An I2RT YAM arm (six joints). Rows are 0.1 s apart.
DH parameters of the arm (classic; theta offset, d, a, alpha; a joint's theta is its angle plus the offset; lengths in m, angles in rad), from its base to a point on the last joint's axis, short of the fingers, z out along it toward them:
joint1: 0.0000 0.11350 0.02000 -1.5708
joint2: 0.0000 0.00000 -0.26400 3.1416
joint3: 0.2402 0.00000 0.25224 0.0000
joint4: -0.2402 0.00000 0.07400 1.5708
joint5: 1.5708 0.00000 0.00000 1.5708
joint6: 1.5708 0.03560 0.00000 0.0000
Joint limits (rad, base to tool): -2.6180..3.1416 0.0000..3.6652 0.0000..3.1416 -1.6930..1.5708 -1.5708..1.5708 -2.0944..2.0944
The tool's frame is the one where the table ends.
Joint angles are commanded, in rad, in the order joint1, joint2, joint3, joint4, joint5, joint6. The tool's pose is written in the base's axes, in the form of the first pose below.
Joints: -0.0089, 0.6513, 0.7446, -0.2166, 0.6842, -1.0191
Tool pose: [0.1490, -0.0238, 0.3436], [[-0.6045, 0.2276, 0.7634], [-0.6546, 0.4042, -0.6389], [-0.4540, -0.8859, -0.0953]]
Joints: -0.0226, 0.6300, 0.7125, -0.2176, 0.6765, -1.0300
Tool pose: [0.1462, -0.0256, 0.3353], [[-0.6161, 0.2129, 0.7583], [-0.6547, 0.3967, -0.6434], [-0.4378, -0.8929, -0.1050]]
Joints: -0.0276, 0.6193, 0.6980, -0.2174, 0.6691, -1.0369
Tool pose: [0.1448, -0.0261, 0.3317], [[-0.6176, 0.2046, 0.7594], [-0.6584, 0.3937, -0.6415], [-0.4302, -0.8962, -0.1084]]
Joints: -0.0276, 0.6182, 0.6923, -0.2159, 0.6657, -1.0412
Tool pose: [0.1451, -0.0260, 0.3301], [[-0.6176, 0.1978, 0.7612], [-0.6619, 0.3920, -0.6389], [-0.4248, -0.8984, -0.1111]]
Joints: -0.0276, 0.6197, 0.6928, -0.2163, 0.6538, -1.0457
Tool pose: [0.1456, -0.0257, 0.3300], [[-0.6112, 0.1892, 0.7686], [-0.6702, 0.3929, -0.6297], [-0.4211, -0.8999, -0.1133]]
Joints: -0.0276, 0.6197, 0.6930, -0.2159, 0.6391, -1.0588
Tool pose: [0.1459, -0.0253, 0.3300], [[-0.6034, 0.1762, 0.7777], [-0.6833, 0.3885, -0.6182], [-0.4111, -0.9044, -0.1141]]
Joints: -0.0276, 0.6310, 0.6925, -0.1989, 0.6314, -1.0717
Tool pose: [0.1488, -0.0251, 0.3301], [[-0.5983, 0.1702, 0.7830], [-0.6925, 0.3818, -0.6121], [-0.4031, -0.9084, -0.1106]]
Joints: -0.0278, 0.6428, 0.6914, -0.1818, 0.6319, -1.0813
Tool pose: [0.1517, -0.0253, 0.3299], [[-0.5987, 0.1685, 0.7830], [-0.6958, 0.3749, -0.6127], [-0.3968, -0.9116, -0.1072]]
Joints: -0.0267, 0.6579, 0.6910, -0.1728, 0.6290, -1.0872
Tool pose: [0.1552, -0.0251, 0.3287], [[-0.5995, 0.1576, 0.7847], [-0.7001, 0.3719, -0.6095], [-0.3879, -0.9148, -0.1126]]
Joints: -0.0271, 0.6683, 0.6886, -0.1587, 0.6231, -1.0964
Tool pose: [0.1578, -0.0251, 0.3279], [[-0.5965, 0.1513, 0.7882], [-0.7065, 0.3670, -0.6051], [-0.3808, -0.9178, -0.1120]]
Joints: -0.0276, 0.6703, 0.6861, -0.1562, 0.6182, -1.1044
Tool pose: [0.1585, -0.0250, 0.3270], [[-0.5954, 0.1431, 0.7906], [-0.7117, 0.3626, -0.6016], [-0.3728, -0.9209, -0.1140]]
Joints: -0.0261, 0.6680, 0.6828, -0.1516, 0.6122, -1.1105
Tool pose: [0.1584, -0.0246, 0.3266], [[-0.5896, 0.1402, 0.7955], [-0.7181, 0.3600, -0.5956], [-0.3699, -0.9224, -0.1116]]
